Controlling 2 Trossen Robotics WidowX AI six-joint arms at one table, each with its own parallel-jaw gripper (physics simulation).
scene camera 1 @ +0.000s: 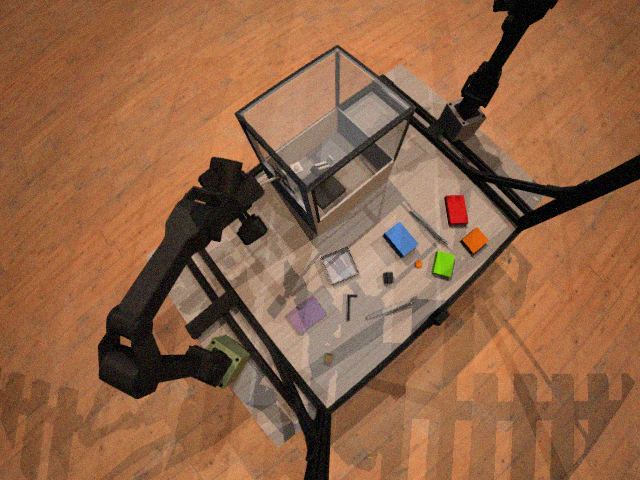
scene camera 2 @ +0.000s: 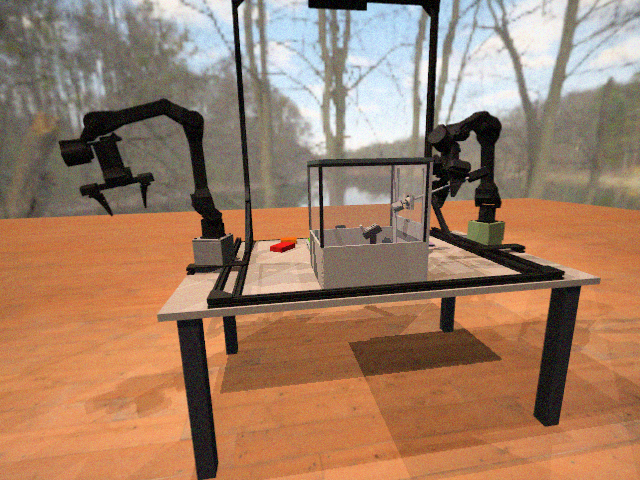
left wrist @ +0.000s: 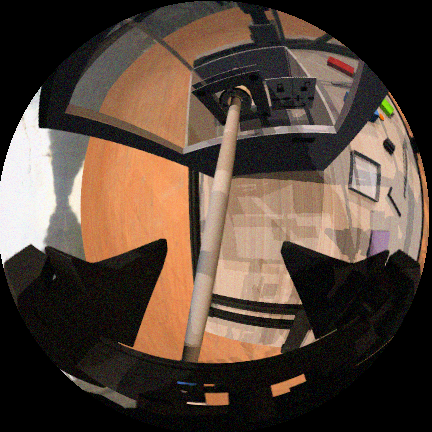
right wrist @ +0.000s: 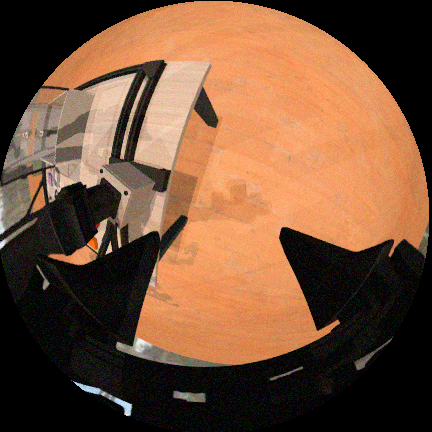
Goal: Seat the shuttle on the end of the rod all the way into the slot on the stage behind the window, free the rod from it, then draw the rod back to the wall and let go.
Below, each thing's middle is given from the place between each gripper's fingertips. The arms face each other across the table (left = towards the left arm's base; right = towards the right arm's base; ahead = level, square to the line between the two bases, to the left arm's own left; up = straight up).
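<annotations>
From my right hand: glass-walled box (scene camera 1: pixel 332 130), 140 mm ahead, 700 mm to the left, 40 mm below; framed plate (scene camera 1: pixel 339 265), 90 mm behind, 880 mm to the left, 200 mm below; thin rod (left wrist: pixel 207 262), 170 mm ahead, 940 mm to the left, 50 mm above.
Thin rod: my left hand 1 cm to the left of it, 1 cm past it, 5 cm below it. From my left hand: glass-walled box, 26 cm to the right, 4 cm behind, 4 cm below; framed plate, 8 cm to the right, 27 cm behind, 20 cm below.
</annotations>
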